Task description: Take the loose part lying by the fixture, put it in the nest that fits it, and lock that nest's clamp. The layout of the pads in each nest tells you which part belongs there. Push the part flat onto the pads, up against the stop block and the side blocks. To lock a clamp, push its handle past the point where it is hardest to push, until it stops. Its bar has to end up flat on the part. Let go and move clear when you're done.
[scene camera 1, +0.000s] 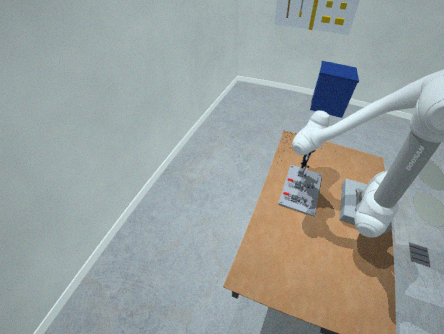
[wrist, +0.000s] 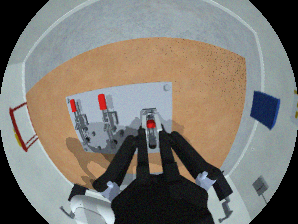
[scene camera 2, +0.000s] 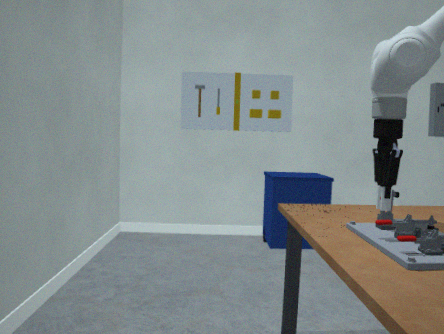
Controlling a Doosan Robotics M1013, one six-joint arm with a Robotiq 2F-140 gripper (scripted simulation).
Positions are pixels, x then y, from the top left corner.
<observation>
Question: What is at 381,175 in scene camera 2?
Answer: My gripper.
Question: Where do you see a grey fixture plate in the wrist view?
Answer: At 128,101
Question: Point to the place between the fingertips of my gripper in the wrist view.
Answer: At 150,120
</observation>
